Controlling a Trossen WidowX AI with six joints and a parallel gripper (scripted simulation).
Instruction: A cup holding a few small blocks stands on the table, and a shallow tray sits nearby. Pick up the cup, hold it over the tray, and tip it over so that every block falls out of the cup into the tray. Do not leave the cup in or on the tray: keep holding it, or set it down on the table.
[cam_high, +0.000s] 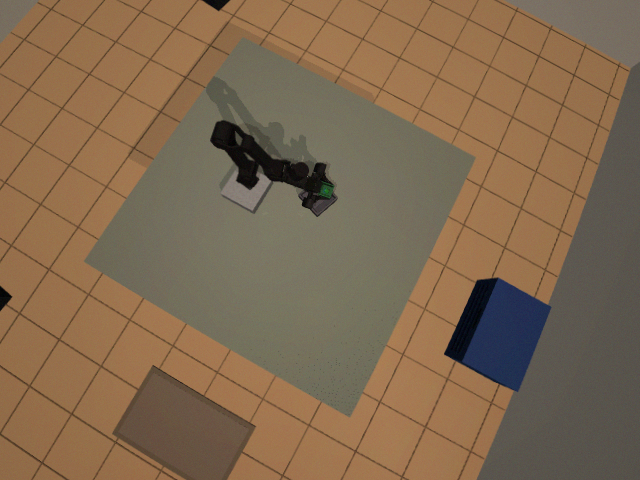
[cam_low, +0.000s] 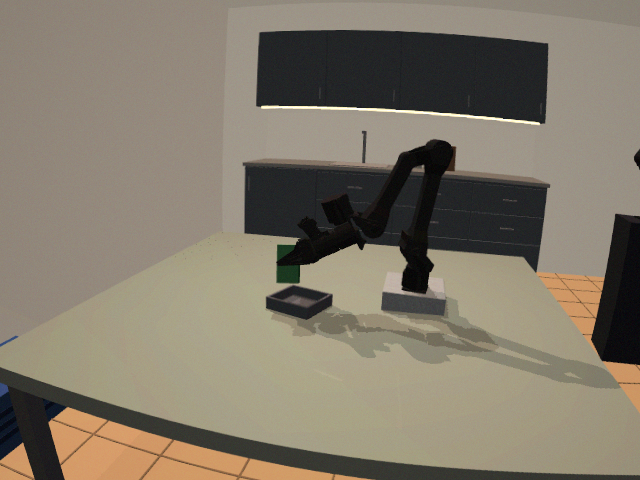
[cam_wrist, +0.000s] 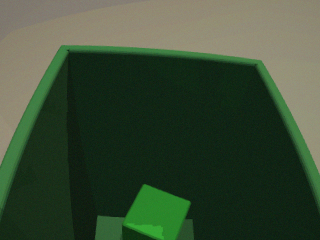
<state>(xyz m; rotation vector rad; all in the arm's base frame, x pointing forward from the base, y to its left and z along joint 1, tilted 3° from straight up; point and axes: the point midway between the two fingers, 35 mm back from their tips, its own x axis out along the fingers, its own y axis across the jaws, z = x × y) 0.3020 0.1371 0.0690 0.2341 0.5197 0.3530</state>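
Right now my gripper tip is 3 cm past the square green cup and 2 cm above it. From my gripper tip the other things lie so: bright green block 2 cm behind, 1 cm to the right; then shallow dark grey tray 11 cm below, 5 cm behind, 2 cm to the right.
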